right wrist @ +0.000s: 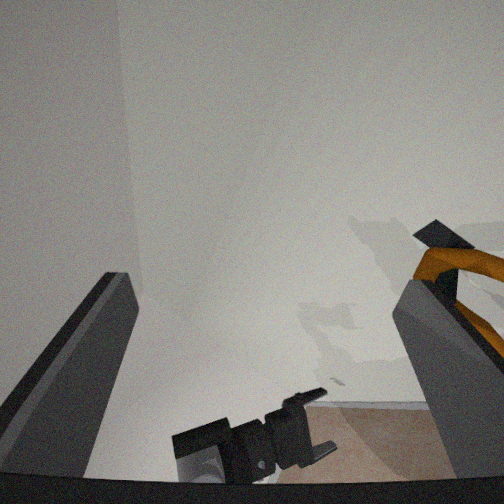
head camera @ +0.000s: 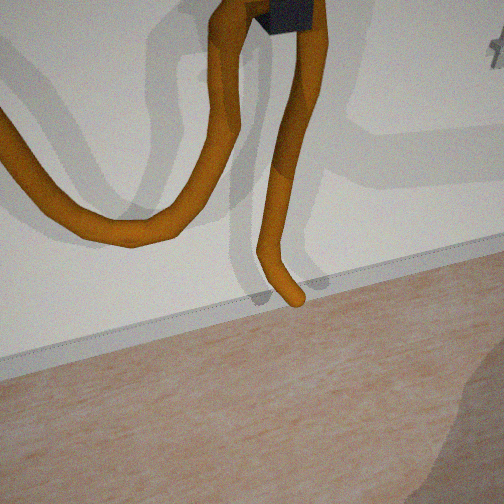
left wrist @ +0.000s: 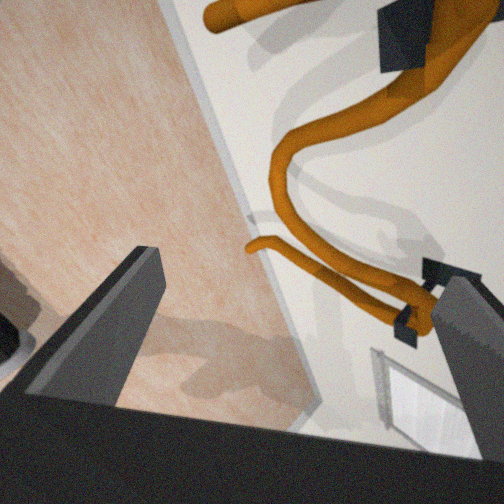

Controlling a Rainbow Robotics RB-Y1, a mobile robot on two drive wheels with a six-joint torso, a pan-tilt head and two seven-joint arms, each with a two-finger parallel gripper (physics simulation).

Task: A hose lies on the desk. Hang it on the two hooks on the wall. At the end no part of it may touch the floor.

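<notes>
The orange hose (head camera: 130, 231) hangs on the white wall. In the head view it passes over a dark hook (head camera: 287, 15) at the top edge and sags in a loop to the left. Its free end (head camera: 292, 296) hangs down to the skirting line; I cannot tell if it touches the floor. The left wrist view shows both hooks (left wrist: 405, 35) (left wrist: 407, 327) with the hose (left wrist: 300, 220) draped between them. My left gripper (left wrist: 295, 340) is open and empty, away from the wall. My right gripper (right wrist: 260, 350) is open and empty, with a hook (right wrist: 442, 237) and the hose (right wrist: 465, 260) behind its right finger.
A grey skirting board (head camera: 200, 320) runs along the foot of the wall above the wooden floor (head camera: 250, 410). A pale framed panel (left wrist: 420, 395) sits on the wall near the lower hook. A dark robot part (right wrist: 255, 445) shows low in the right wrist view.
</notes>
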